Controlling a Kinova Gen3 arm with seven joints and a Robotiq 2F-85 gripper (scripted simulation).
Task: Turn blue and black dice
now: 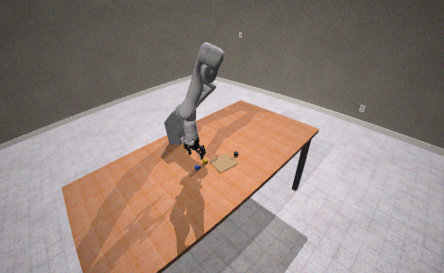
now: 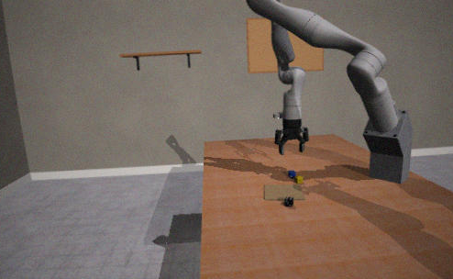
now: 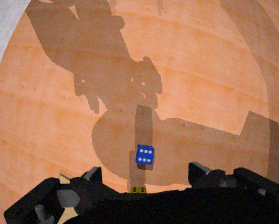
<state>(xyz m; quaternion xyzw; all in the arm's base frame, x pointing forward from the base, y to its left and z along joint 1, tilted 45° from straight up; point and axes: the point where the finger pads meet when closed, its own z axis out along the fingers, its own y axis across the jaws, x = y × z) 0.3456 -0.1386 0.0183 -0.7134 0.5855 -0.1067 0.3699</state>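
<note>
The blue die lies 10 cm below my hand. From my hand the other things lie so: yellow die 10 cm below, 7 cm to the left, 2 cm behind; tan mat 16 cm to the left, 11 cm below, 6 cm ahead; black die 28 cm to the left, 10 cm below, 6 cm ahead.
</note>
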